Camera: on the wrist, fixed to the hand. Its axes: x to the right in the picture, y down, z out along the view.
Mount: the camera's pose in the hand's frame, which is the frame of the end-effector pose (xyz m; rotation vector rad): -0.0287 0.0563 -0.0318 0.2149 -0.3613 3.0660
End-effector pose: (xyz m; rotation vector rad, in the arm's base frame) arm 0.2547 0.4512 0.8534 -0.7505 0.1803 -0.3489
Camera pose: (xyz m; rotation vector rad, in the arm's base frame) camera 0.2329 0.4799 0.7925 0.3356 0.6747 2.5809
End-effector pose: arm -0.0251 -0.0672 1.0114 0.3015 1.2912 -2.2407
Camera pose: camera 0.0275 -0.0531 0.9662 0.8301 -0.3923 0.4123
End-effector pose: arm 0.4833 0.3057 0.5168 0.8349 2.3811 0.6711
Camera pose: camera 0.5063 0.3163 0.5829 -2.6483 0.8533 -0.4817
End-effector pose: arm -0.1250 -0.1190 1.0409 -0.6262 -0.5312 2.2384
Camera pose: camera -0.1198 -0.1707 0.9929 0.1746 -0.5332 -0.9006
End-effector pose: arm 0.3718 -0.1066 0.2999 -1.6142 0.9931 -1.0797
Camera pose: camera 0.3263 -0.1017 0.2459 0.8692 1.3682 1.1794
